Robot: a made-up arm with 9 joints. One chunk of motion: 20 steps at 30 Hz.
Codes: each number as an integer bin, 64 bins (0 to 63) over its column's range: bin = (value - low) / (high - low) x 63, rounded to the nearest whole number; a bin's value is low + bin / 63 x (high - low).
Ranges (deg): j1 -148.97..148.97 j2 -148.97..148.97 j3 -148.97..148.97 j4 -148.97..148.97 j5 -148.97..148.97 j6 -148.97..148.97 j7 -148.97..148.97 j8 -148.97..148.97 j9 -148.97..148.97
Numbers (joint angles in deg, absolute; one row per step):
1: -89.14 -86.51 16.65 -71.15 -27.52 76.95 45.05 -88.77 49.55
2: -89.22 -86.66 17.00 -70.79 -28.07 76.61 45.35 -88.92 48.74
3: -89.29 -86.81 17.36 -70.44 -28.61 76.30 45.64 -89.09 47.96
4: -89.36 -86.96 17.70 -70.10 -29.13 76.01 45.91 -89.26 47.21
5: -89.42 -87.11 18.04 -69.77 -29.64 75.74 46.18 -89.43 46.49
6: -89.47 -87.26 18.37 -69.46 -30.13 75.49 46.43 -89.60 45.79
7: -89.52 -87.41 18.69 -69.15 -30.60 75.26 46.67 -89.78 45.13
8: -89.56 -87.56 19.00 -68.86 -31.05 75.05 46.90 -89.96 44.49
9: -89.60 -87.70 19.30 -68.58 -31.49 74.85 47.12 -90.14 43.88
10: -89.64 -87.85 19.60 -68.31 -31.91 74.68 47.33 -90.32 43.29
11: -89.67 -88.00 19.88 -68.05 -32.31 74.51 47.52 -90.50 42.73
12: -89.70 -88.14 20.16 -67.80 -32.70 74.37 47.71 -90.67 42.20
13: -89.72 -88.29 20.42 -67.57 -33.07 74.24 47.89 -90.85 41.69
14: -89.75 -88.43 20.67 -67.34 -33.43 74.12 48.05 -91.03 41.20
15: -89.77 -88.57 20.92 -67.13 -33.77 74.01 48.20 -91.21 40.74
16: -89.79 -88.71 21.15 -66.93 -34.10 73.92 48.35 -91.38 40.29
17: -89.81 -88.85 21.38 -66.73 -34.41 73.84 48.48 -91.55 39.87
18: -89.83 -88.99 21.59 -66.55 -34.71 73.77 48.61 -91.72 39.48
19: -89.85 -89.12 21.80 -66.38 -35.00 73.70 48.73 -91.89 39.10
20: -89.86 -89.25 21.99 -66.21 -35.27 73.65 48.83 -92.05 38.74
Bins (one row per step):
1: 13 13 35 16 26 48 41 13 42
2: 13 13 35 17 26 48 41 13 42
3: 13 13 35 17 25 48 41 13 42
4: 13 13 35 17 25 48 41 13 41
5: 13 13 35 17 25 48 41 13 41
6: 13 13 35 17 25 47 41 13 41
7: 13 13 35 17 25 47 41 13 41
8: 13 13 36 17 25 47 41 12 41
9: 13 13 36 17 25 47 41 12 41
10: 13 13 36 17 25 47 42 12 41
11: 13 13 36 17 25 47 42 12 41
12: 13 13 36 17 25 47 42 12 40
13: 13 13 36 17 25 47 42 12 40
14: 13 13 36 17 24 47 42 12 40
15: 13 13 36 17 24 47 42 12 40
16: 13 13 36 17 24 47 42 12 40
17: 13 13 36 17 24 47 42 12 40
18: 13 13 36 17 24 47 42 12 40
19: 13 13 36 17 24 47 42 12 40
20: 12 13 36 17 24 47 42 12 40

